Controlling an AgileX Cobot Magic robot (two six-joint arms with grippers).
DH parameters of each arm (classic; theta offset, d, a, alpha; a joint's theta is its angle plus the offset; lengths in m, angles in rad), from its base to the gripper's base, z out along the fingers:
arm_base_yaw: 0 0.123 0 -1.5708
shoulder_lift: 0.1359 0 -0.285 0
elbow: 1.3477 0 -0.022 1.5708
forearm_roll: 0 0.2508 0 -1.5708
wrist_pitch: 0 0 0.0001 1.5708
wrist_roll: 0 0.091 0 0
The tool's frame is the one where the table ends.
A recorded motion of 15 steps. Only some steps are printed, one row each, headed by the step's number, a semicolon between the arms.
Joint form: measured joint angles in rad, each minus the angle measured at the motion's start. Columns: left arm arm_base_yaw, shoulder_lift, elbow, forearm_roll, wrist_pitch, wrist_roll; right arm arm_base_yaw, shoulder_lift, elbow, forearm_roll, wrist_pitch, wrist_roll.
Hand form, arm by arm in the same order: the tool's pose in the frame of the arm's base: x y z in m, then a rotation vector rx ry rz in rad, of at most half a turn. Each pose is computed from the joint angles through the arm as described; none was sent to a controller.
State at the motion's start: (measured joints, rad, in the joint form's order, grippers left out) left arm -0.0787 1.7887 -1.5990 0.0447 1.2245 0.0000; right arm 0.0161 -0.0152 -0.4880 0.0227 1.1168 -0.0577
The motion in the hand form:
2: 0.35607 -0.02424 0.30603 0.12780 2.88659 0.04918; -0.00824 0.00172 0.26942 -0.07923 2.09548 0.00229
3: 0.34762 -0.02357 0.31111 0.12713 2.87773 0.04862; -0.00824 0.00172 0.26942 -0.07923 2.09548 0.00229
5: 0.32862 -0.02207 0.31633 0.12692 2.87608 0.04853; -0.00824 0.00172 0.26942 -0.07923 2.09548 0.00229
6: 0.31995 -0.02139 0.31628 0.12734 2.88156 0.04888; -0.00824 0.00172 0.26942 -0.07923 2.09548 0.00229
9: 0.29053 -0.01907 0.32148 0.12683 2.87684 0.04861; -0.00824 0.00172 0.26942 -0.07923 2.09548 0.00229
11: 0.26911 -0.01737 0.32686 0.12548 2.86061 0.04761; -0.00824 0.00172 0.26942 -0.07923 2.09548 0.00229
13: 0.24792 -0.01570 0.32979 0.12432 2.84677 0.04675; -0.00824 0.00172 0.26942 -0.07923 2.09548 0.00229
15: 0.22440 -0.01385 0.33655 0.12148 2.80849 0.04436; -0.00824 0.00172 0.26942 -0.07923 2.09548 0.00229
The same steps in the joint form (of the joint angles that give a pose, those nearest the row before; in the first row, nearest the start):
2: 0.0000 -0.0595 0.0509 0.0000 0.0021 0.0000; 0.0001 0.0000 0.0000 0.0000 0.0000 0.0000
3: 0.0000 -0.0933 0.0758 0.0000 0.0021 0.0000; 0.0001 0.0000 0.0000 0.0000 0.0000 0.0000
5: 0.0000 -0.1625 0.1419 0.0000 0.0035 0.0000; 0.0001 0.0000 0.0000 0.0000 0.0000 0.0000
6: 0.0000 -0.1917 0.1767 0.0000 0.0035 0.0000; 0.0001 0.0000 0.0000 0.0000 0.0000 0.0000
9: 0.0000 -0.2974 0.2752 0.0000 0.0059 0.0000; 0.0001 0.0000 0.0000 0.0000 0.0000 0.0000
11: 0.0000 -0.3776 0.3370 0.0000 0.0080 0.0000; 0.0001 0.0000 0.0000 0.0000 0.0000 0.0000
13: 0.0000 -0.4561 0.3997 0.0000 0.0099 0.0000; 0.0001 0.0000 0.0000 0.0000 0.0000 0.0000
15: 0.0000 -0.5496 0.4548 0.0000 0.0099 0.0000; 0.0001 0.0000 0.0000 0.0000 0.0000 0.0000

